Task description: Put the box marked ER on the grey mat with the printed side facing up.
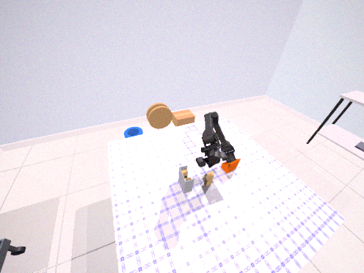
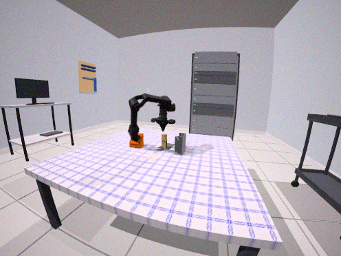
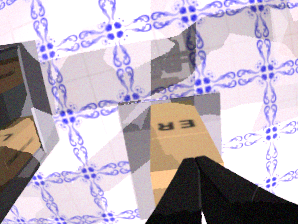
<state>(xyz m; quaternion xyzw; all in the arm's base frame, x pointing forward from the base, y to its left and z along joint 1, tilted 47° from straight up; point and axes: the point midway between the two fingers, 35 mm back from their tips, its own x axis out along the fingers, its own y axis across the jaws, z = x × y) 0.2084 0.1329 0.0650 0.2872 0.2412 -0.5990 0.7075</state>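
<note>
Right now the tan box marked ER is 2 cm to the left of my gripper tip and 9 cm below it. The rest, counted from my gripper tip: grey mat (9 cm to the left, 15 cm below).
</note>
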